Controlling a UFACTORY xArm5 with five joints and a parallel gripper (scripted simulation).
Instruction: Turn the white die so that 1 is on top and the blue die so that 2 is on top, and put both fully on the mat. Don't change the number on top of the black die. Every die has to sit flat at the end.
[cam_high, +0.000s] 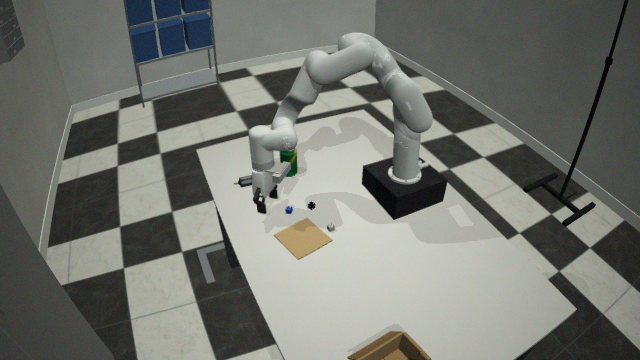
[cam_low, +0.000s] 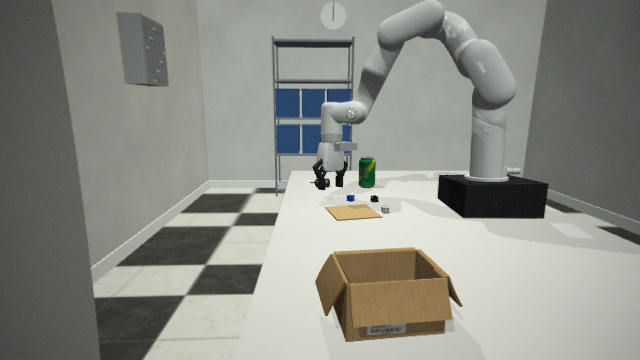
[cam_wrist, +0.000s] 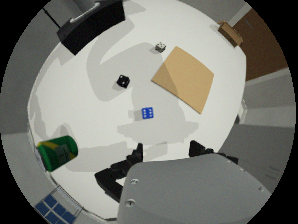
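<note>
The blue die is 7 cm behind my hand, 2 cm to the left of it and 4 cm below it. Also, from my hand: tan mat (7 cm behind, 16 cm to the left, 5 cm below); black die (15 cm behind, 3 cm to the left, 4 cm below); dark object (4 cm ahead, 20 cm to the right, 3 cm below).
</note>
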